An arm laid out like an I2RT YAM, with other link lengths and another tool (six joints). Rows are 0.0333 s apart.
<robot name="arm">
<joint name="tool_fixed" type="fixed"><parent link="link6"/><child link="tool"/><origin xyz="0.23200 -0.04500 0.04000" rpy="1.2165 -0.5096 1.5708"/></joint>
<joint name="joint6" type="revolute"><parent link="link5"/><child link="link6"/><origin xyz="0.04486 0.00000 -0.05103" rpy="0.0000 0.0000 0.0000"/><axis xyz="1 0 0"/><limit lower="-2.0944" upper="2.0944"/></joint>
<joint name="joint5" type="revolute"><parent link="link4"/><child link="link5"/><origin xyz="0.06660 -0.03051 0.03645" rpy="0.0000 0.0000 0.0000"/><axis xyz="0 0 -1"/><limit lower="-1.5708" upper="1.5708"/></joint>
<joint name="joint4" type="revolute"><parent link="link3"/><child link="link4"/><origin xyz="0.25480 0.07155 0.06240" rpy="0.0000 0.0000 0.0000"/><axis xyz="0 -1 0"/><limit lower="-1.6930" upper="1.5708"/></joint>
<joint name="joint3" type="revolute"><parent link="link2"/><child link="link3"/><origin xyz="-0.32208 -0.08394 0.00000" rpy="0.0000 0.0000 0.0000"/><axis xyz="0 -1 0"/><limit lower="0.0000" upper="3.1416"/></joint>
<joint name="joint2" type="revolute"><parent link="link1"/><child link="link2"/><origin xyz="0.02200 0.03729 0.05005" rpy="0.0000 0.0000 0.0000"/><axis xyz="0 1 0"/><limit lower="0.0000" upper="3.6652"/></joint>
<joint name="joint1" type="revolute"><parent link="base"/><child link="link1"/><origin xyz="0.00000 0.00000 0.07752" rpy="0.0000 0.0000 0.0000"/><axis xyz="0 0 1"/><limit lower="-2.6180" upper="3.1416"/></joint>
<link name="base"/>
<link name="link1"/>
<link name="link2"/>
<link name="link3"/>
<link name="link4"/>
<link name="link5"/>
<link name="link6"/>
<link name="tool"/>
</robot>
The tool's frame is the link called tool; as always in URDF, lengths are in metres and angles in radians.
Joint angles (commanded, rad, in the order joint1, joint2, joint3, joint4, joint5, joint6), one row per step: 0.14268 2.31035 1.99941 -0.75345 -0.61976 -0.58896; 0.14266 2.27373 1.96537 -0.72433 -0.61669 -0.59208; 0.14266 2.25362 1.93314 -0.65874 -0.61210 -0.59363; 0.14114 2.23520 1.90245 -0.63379 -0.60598 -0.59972; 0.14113 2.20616 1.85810 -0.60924 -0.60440 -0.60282; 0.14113 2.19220 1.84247 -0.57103 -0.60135 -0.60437; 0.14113 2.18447 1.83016 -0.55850 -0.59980 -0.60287; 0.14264 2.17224 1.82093 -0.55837 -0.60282 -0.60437; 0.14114 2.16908 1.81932 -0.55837 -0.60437 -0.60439; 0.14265 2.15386 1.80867 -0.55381 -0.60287 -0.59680; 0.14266 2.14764 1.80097 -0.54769 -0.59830 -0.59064; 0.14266 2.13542 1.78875 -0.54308 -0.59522 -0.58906
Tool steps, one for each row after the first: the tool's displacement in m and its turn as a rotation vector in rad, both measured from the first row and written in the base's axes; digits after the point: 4 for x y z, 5 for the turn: -0.0009 -0.0007 0.0141 0.00088 -0.03373 0.00065; 0.0066 -0.0007 0.0252 0.00405 -0.08819 -0.00077; 0.0056 -0.0030 0.0278 -0.00148 -0.10530 -0.00132; 0.0000 -0.0041 0.0313 -0.00259 -0.11659 -0.00009; 0.0046 -0.0041 0.0410 -0.00055 -0.15409 -0.00103; 0.0043 -0.0045 0.0428 -0.00017 -0.16118 -0.00300; 0.0011 -0.0031 0.0469 0.00235 -0.16489 0.00115; 0.0008 -0.0039 0.0484 0.00373 -0.16626 0.00051; -0.0012 -0.0038 0.0539 0.00670 -0.17067 -0.00408; -0.0013 -0.0052 0.0549 0.00589 -0.17189 -0.01085; -0.0032 -0.0063 0.0577 0.00463 -0.17582 -0.01370
